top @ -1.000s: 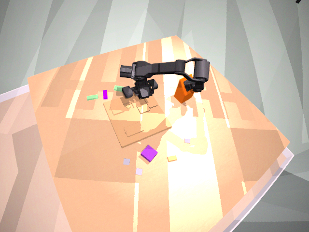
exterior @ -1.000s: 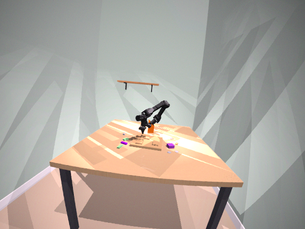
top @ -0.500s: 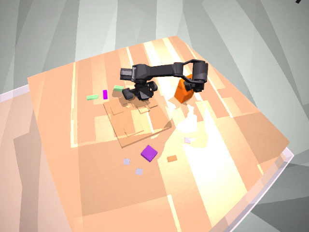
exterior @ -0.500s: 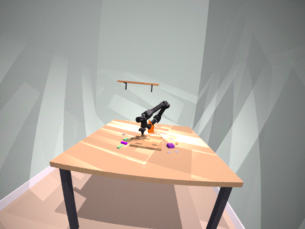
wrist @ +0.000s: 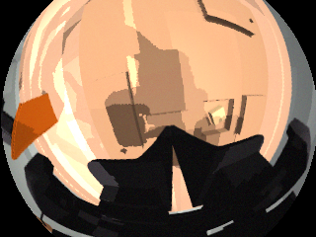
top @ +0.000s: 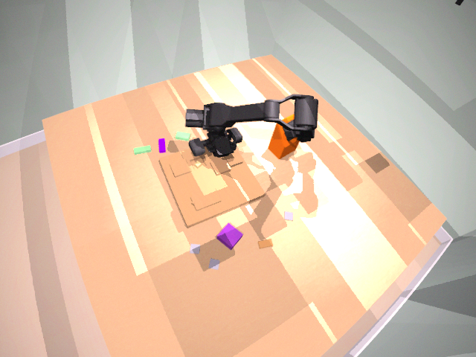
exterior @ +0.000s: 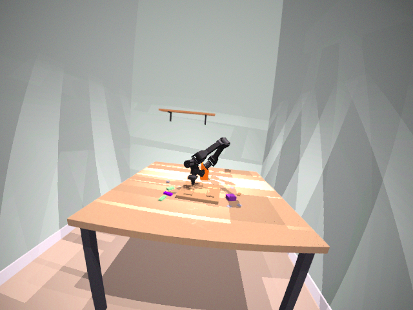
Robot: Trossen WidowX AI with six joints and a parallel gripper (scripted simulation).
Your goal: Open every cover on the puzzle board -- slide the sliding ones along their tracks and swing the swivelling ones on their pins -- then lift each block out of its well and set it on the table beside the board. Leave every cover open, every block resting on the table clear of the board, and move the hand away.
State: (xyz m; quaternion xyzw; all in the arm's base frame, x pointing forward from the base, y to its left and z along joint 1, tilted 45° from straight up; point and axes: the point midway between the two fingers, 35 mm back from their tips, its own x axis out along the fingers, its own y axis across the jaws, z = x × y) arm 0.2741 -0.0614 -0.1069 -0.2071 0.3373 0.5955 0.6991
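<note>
Now: the tan puzzle board 60 mm to the left of my gripper tip, 50 mm ahead of it and 10 mm below it. Round my gripper tip: orange block (360 mm to the left, 70 mm ahead, 30 mm below); purple block (180 mm to the right, 130 mm ahead, 30 mm below); mint-green block (210 mm to the right, 200 mm ahead, 30 mm below).
</note>
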